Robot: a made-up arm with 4 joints.
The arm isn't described. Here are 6 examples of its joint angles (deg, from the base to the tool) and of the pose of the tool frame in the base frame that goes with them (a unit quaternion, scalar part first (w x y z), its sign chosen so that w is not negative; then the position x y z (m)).
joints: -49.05 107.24 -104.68 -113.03
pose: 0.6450 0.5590 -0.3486 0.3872 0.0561 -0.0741 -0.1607
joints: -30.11 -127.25 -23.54 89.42
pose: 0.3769 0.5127 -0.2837 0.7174 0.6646 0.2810 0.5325
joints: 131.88 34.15 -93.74 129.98
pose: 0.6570 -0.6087 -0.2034 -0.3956 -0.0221 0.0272 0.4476
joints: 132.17 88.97 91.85 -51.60
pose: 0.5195 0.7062 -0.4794 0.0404 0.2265 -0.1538 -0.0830
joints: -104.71 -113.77 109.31 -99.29
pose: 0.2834 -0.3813 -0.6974 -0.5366 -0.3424 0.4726 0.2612
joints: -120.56 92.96 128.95 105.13
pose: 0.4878 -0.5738 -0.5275 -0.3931 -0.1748 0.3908 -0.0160
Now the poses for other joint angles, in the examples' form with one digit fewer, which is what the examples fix.
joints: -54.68 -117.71 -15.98 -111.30
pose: 0.395 -0.832 0.348 0.175 0.385 0.611 0.461
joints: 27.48 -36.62 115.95 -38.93
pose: 0.567 -0.817 0.053 0.085 0.313 0.254 0.125
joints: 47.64 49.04 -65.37 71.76
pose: 0.702 -0.054 -0.379 -0.600 -0.471 -0.133 0.425
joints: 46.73 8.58 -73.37 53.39
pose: 0.796 0.336 -0.091 -0.495 -0.244 -0.552 0.143
